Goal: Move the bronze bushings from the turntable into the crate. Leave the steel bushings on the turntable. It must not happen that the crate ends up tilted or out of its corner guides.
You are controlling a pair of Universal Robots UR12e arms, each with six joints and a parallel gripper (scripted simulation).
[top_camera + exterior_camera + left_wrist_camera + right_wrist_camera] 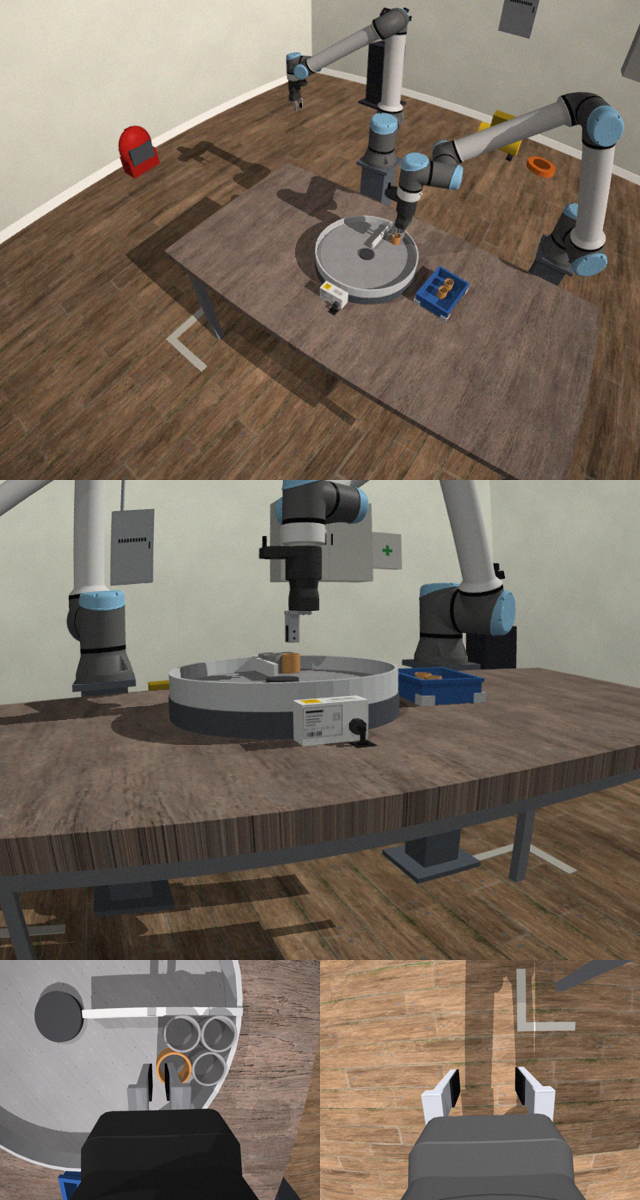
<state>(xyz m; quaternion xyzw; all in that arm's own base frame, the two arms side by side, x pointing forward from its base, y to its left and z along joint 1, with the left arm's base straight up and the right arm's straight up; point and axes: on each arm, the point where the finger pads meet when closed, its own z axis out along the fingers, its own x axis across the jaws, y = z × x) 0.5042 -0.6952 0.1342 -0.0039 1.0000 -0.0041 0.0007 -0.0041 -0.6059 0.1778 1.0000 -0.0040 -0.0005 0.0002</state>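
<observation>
Now: left hand 120 mm short of the turntable, 50 mm to the left of it and 80 mm above it. From my left hand the other things lie so: blue crate: 60 mm ahead, 290 mm to the left, 110 mm below.
</observation>
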